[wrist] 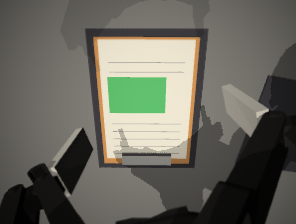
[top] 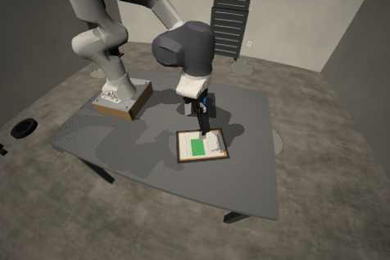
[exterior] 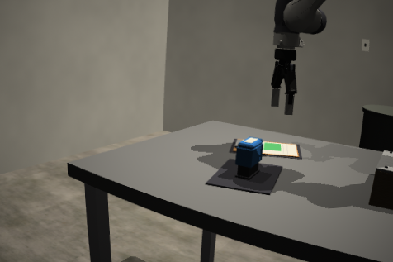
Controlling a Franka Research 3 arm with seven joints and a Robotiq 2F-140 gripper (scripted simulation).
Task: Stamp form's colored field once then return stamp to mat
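My gripper is now 300 mm to the right of the blue stamp and 100 mm above it. From my hand the other things lie so: form 150 mm below, 50 mm ahead; dark mat 300 mm to the left, 150 mm below.
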